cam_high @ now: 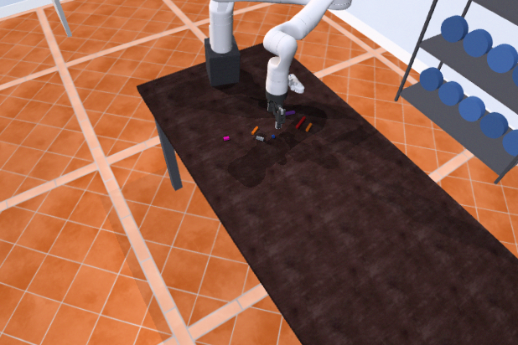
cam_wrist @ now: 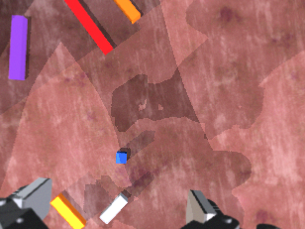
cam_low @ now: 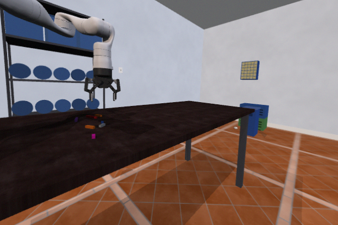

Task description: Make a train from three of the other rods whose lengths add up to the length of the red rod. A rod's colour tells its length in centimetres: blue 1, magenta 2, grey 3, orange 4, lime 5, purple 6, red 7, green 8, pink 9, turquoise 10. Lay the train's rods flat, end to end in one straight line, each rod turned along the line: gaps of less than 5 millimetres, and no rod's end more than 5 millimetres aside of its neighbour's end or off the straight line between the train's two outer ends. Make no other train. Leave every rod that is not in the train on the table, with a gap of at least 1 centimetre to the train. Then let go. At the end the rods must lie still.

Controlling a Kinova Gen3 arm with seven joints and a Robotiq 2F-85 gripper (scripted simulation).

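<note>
Now: the magenta rod 140 mm to the right of my hand, 110 mm below it and 110 mm behind it. Also, from my hand: red rod (140 mm to the left, 110 mm below, 10 mm ahead); grey rod (110 mm below, 40 mm to the right, 30 mm behind); blue rod (110 mm below, 10 mm to the left).
</note>
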